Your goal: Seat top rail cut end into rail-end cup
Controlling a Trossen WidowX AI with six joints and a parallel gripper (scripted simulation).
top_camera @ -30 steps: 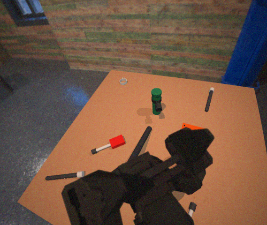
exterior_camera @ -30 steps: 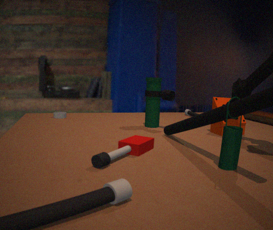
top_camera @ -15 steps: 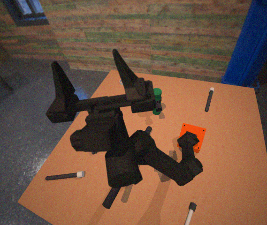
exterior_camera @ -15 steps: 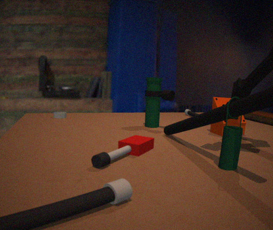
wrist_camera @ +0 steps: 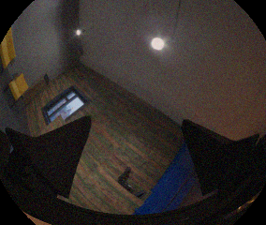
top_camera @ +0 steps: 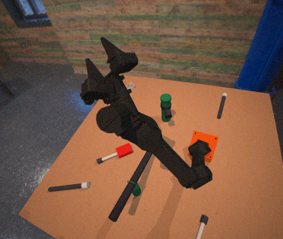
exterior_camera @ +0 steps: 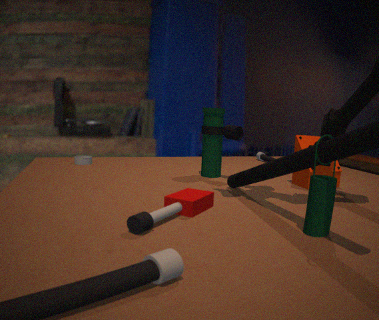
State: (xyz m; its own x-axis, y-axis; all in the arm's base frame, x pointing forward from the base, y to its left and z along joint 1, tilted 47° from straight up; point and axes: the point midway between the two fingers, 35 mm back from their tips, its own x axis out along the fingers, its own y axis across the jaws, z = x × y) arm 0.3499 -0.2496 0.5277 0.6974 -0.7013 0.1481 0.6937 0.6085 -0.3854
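Now: the black rail-end cup 550 mm below my gripper tip, 320 mm to the right of it and 70 mm behind it. The rest, counted from my gripper tip: small green post (580 mm below, 140 mm to the left, 90 mm behind).
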